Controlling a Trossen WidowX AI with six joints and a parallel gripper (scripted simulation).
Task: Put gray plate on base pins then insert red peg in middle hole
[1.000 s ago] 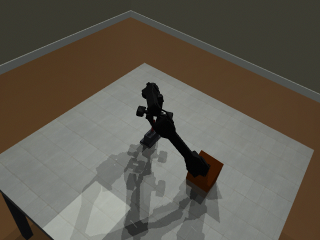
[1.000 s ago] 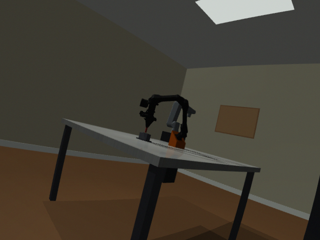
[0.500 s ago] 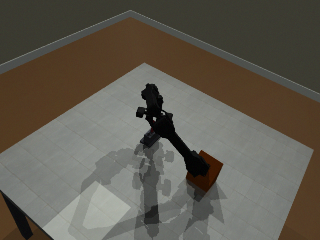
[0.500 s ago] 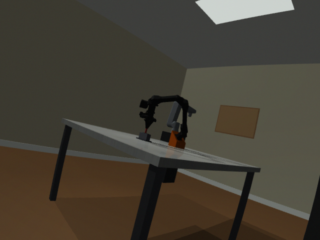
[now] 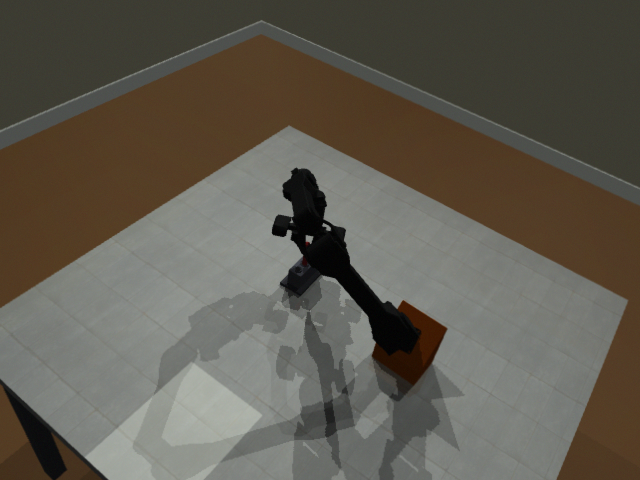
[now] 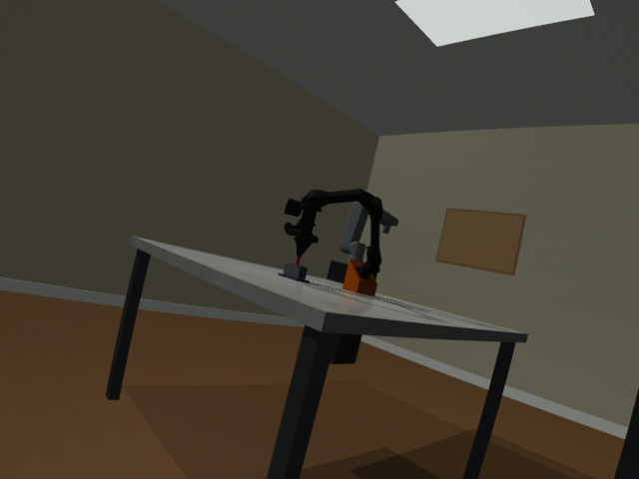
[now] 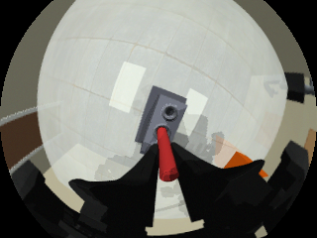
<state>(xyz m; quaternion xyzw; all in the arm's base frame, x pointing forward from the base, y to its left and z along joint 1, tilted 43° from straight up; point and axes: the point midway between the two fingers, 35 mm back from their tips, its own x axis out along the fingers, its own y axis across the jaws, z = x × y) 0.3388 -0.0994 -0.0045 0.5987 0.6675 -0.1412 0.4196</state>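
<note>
Right now my gripper tip is right at the red peg. Round my gripper tip: dark base 90 mm below; gray plate 50 mm below.
</note>
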